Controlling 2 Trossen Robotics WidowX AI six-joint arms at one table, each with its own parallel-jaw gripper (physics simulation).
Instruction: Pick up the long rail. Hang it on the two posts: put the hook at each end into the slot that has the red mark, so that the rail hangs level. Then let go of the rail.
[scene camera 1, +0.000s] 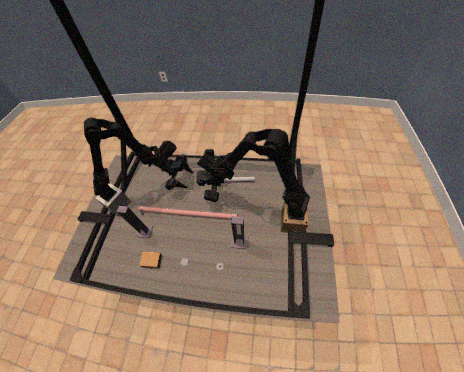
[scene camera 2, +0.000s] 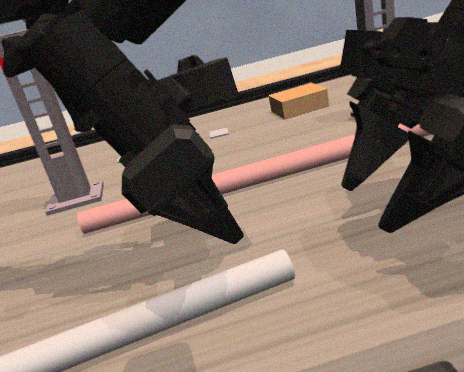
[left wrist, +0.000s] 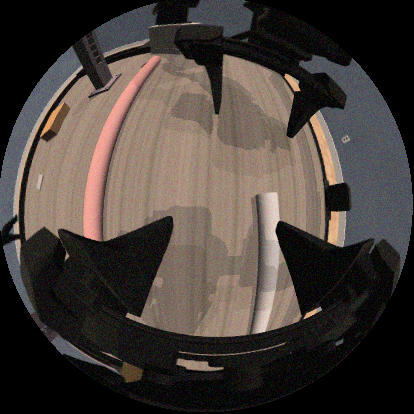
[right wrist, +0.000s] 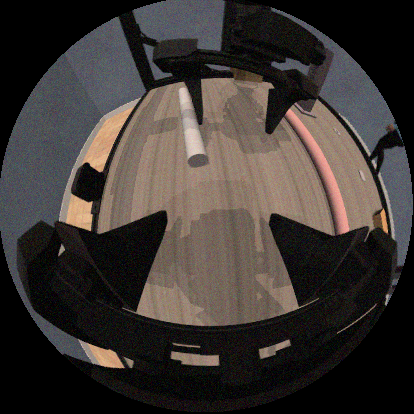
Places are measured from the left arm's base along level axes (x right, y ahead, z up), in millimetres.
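Pixels of known places: left gripper, fingertip midpoint: (scene camera 1: 209, 187) (scene camera 2: 231, 223) (left wrist: 227, 224) (right wrist: 236, 127); right gripper, fingertip midpoint: (scene camera 1: 189, 180) (scene camera 2: 362, 207) (left wrist: 256, 123) (right wrist: 220, 217); left arm's base, link origin: (scene camera 1: 296, 212); right arm's base, link origin: (scene camera 1: 108, 194).
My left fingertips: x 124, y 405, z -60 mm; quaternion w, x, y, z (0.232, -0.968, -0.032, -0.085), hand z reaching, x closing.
Ahead of a thing's pixels: the offset from my left fingertips to its top centre. "*": to the spot under its first point.
The long pink rail @(dy +85, dx -148, dz -9 mm) (scene camera 1: 187, 213) (scene camera 2: 285, 165) (left wrist: 94, 185) (right wrist: 327, 175) lies on the table between the grippers and the two posts. Hooks at its ends cannot be made out. One post @(dy +261, dx -259, dz +182 mm) (scene camera 1: 134, 221) (scene camera 2: 366, 15) stands at the left in scene camera 1. The other post (scene camera 1: 238, 239) (scene camera 2: 74, 177) stands at the right there; a red mark @(dy -196, dx -229, dz +160 mm) (scene camera 2: 1, 64) shows near its top in scene camera 2. My left gripper (scene camera 1: 206, 187) (left wrist: 227, 224) (right wrist: 236, 127) and right gripper (scene camera 1: 188, 179) (scene camera 2: 366, 208) (left wrist: 254, 124) (right wrist: 218, 215) are open and empty above the table, beside the rail.
A shorter white rod @(dy -90, dx +70, dz -9 mm) (scene camera 1: 242, 179) (scene camera 2: 200, 295) (left wrist: 268, 225) (right wrist: 192, 132) lies on the opposite side of the grippers from the rail. Beyond the rail lie an orange block @(dy +175, dx -385, dz -4 mm) (scene camera 1: 150, 260) (scene camera 2: 302, 102) (left wrist: 55, 122), a small white square @(* dy +32, dx -366, dz -31 mm) (scene camera 1: 184, 262) (scene camera 2: 218, 133) and a small white ring @(dy -119, dx -359, dz -32 mm) (scene camera 1: 217, 267).
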